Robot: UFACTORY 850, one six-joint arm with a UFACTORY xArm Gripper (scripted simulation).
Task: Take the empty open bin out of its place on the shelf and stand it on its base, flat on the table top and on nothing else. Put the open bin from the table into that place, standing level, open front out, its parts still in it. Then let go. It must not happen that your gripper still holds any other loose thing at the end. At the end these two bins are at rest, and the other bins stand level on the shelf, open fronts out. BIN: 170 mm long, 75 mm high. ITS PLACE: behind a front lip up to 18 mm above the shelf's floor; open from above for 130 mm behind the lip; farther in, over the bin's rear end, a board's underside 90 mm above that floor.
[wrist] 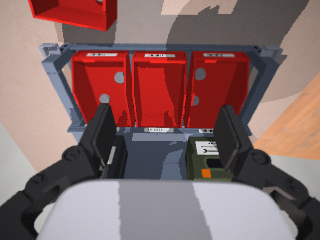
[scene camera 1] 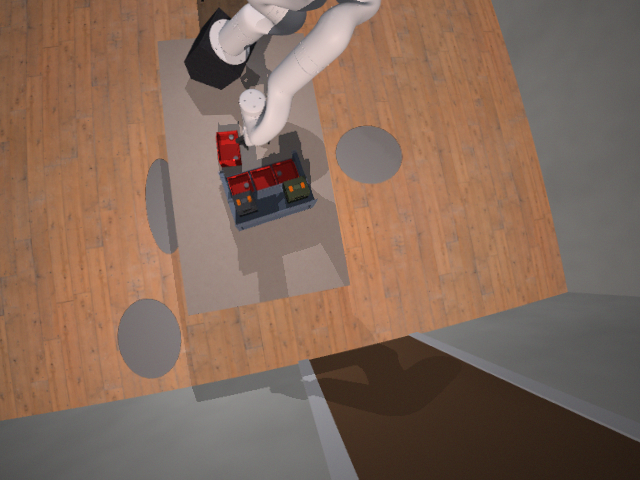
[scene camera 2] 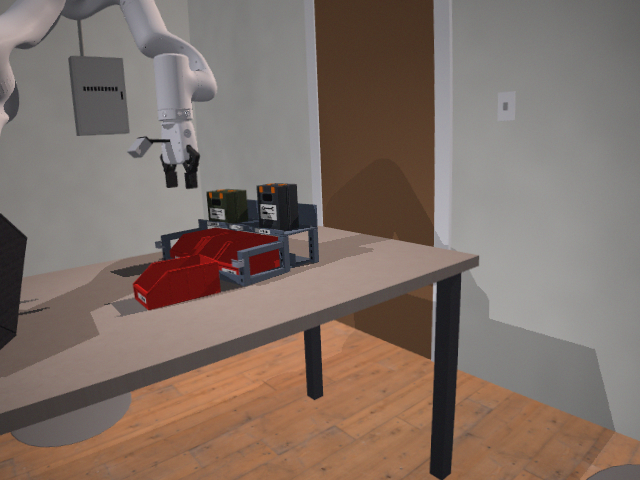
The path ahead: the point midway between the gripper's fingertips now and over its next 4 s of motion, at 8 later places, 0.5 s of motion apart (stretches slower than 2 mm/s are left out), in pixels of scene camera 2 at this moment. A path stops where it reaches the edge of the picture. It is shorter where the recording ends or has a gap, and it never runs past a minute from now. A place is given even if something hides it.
My gripper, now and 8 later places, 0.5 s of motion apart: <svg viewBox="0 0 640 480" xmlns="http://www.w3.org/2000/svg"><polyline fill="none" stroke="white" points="181,187 182,191 177,202 165,224 164,227 164,229 165,235 166,247 167,255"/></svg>
